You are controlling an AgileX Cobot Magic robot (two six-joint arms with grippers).
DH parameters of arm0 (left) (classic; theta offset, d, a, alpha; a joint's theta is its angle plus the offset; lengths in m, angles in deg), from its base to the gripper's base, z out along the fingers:
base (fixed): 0 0 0 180
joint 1: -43.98 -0.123 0 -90
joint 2: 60.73 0 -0.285 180
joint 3: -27.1 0 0.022 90
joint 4: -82.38 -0.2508 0 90
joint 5: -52.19 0 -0.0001 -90
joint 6: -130.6 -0.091 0 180
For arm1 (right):
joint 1: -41.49 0.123 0 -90
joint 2: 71.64 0 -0.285 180
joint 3: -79.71 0 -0.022 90
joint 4: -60.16 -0.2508 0 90
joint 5: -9.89 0 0.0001 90
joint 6: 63.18 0.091 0 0
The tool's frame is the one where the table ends.
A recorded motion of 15 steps. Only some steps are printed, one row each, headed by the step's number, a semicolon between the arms.
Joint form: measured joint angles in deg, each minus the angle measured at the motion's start. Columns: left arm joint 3, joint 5, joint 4, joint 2, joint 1, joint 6; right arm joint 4, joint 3, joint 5, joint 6, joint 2, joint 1.
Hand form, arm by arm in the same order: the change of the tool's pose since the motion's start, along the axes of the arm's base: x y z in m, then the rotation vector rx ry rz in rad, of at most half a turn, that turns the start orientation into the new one. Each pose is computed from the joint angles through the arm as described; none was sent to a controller.
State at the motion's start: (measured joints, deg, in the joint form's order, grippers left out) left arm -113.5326 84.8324 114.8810 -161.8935 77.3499 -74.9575; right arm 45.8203 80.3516 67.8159 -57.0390 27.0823 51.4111
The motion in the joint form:
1: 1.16 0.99 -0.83 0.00 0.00 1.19; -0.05 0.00 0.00 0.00 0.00 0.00
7: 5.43 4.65 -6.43 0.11 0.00 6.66; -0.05 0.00 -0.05 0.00 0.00 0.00
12: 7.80 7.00 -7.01 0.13 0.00 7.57; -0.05 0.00 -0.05 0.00 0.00 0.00
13: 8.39 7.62 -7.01 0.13 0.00 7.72; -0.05 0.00 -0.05 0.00 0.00 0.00
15: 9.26 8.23 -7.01 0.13 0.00 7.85; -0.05 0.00 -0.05 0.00 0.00 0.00
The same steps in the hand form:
1: -0.0031 0.0021 -0.0036 -0.0020 0.0008 0.0020; 0.0000 0.0001 0.0000 0.0009 0.0001 -0.0001
7: -0.0154 0.0076 -0.0148 -0.0096 -0.0061 -0.0245; 0.0001 0.0001 0.0000 0.0010 -0.0007 -0.0003
12: -0.0220 0.0128 -0.0209 -0.0045 -0.0097 -0.0178; 0.0001 0.0001 0.0000 0.0010 -0.0007 -0.0003
13: -0.0236 0.0143 -0.0224 -0.0032 -0.0108 -0.0144; 0.0001 0.0001 0.0000 0.0010 -0.0007 -0.0003
15: -0.0262 0.0164 -0.0250 0.0011 -0.0077 -0.0113; 0.0001 0.0001 0.0000 0.0010 -0.0007 -0.0003

